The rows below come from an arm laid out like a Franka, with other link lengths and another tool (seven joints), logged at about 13 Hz.
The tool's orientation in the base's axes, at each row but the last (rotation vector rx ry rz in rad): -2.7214 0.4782 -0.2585; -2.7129 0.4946 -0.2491; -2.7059 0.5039 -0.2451; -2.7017 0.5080 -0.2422
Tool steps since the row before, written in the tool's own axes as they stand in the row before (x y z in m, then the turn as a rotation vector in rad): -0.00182 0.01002 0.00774 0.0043 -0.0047 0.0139; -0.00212 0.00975 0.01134 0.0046 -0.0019 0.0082; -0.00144 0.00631 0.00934 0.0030 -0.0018 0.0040; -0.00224 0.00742 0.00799 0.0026 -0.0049 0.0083
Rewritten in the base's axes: -0.00278 -0.00564 -0.01114 0.0087 0.0070 -0.0105; -0.00226 -0.00400 -0.01439 0.0068 0.0026 -0.0063; -0.00110 -0.00183 -0.01116 0.0043 0.0017 -0.0026; -0.00252 -0.00288 -0.01045 0.0059 0.0060 -0.0054
